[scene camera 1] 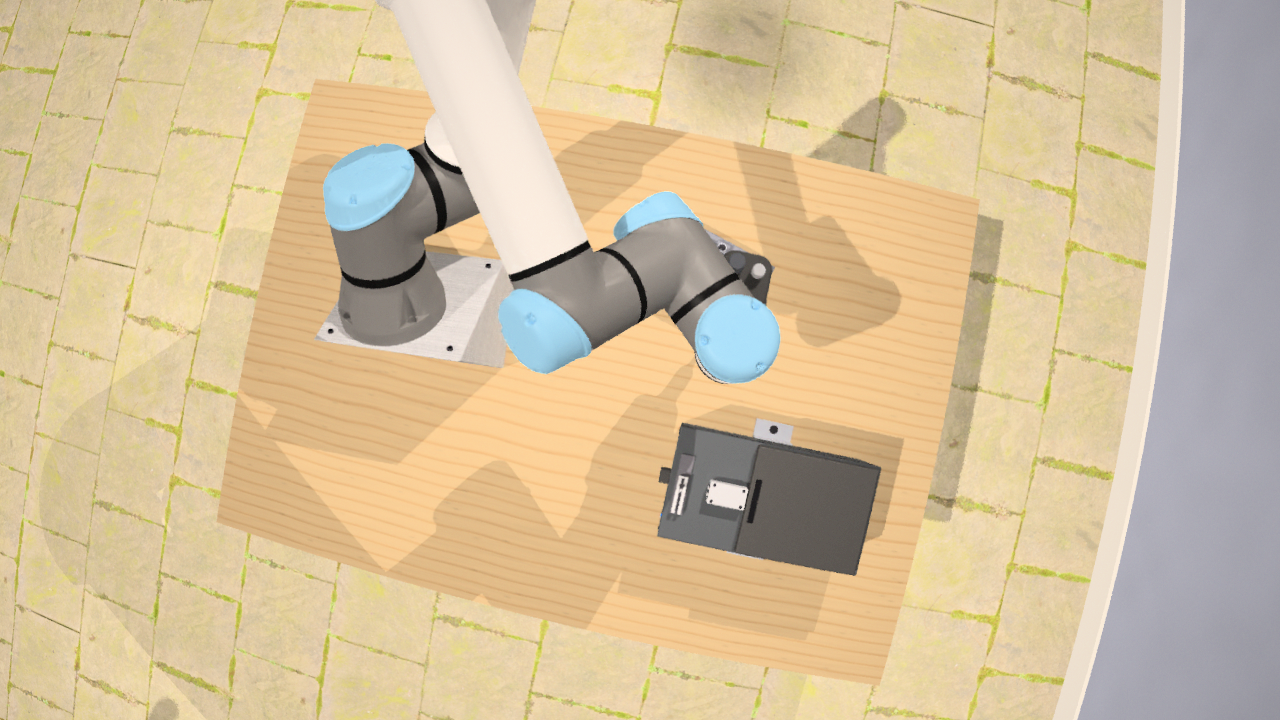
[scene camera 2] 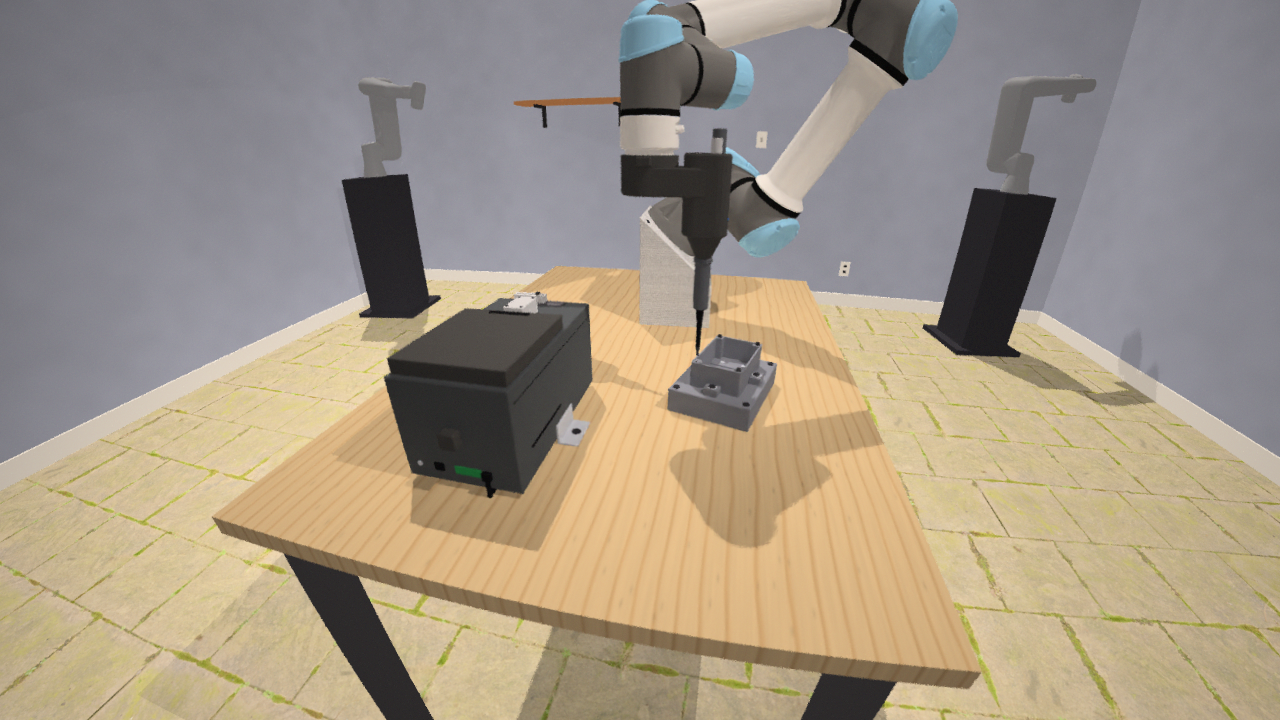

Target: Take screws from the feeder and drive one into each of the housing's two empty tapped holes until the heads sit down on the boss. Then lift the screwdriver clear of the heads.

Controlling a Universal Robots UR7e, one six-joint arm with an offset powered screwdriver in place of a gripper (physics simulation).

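The grey housing lies on the table, a flat block with a raised open box; in scene camera 1 the arm hides most of it and a strip of the housing shows. The black screwdriver points straight down, its thin bit low at the far left side of the raised box. Whether the bit touches the housing or bears a screw is too small to tell. The dark feeder stands apart from the housing, with a small white plate on top. The two empty holes cannot be made out.
The wooden table bears the arm's metal base plate. A metal bracket sticks out from the feeder's side facing the housing. Two dark pedestals with grey arms stand beyond the table.
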